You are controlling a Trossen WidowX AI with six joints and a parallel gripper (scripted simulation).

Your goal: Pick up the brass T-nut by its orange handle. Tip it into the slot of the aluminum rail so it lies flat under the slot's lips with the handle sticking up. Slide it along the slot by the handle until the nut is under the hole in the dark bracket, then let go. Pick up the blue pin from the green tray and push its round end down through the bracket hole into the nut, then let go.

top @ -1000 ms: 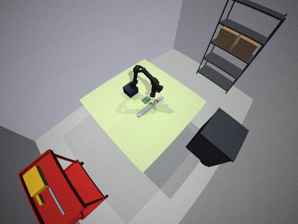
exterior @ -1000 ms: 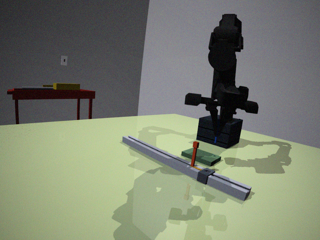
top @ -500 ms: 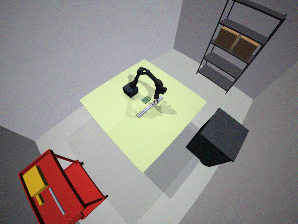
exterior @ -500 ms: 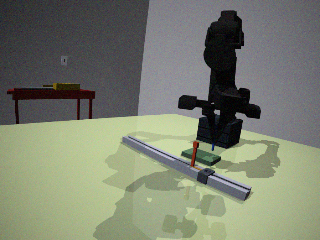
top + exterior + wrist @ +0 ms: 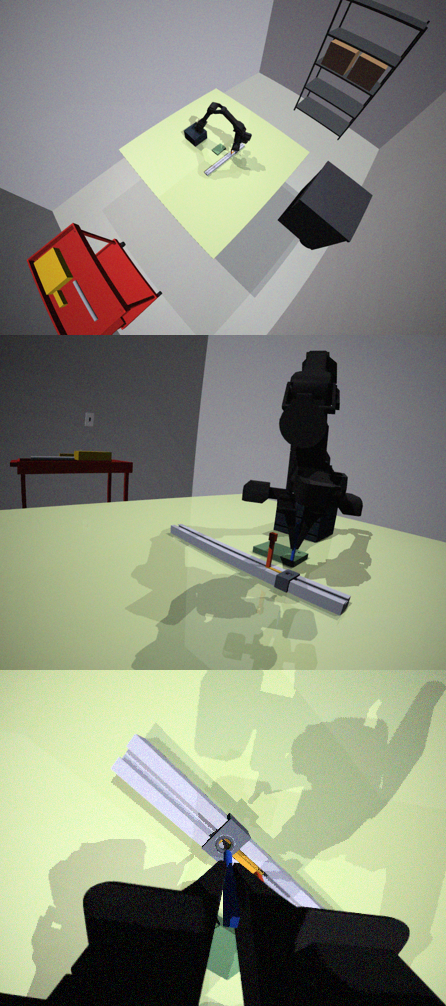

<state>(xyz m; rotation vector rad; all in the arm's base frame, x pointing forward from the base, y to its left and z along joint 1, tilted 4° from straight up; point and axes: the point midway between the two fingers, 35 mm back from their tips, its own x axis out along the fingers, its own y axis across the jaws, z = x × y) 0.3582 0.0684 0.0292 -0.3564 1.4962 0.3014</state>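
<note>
Now: gripper tip 1 cm past the brass T-nut, 2 cm to the left of it and 3 cm above it. Also, from my gripper tip: green tray 14 cm behind, 5 cm to the right, 7 cm below; then blue pin right at my gripper tip.
</note>
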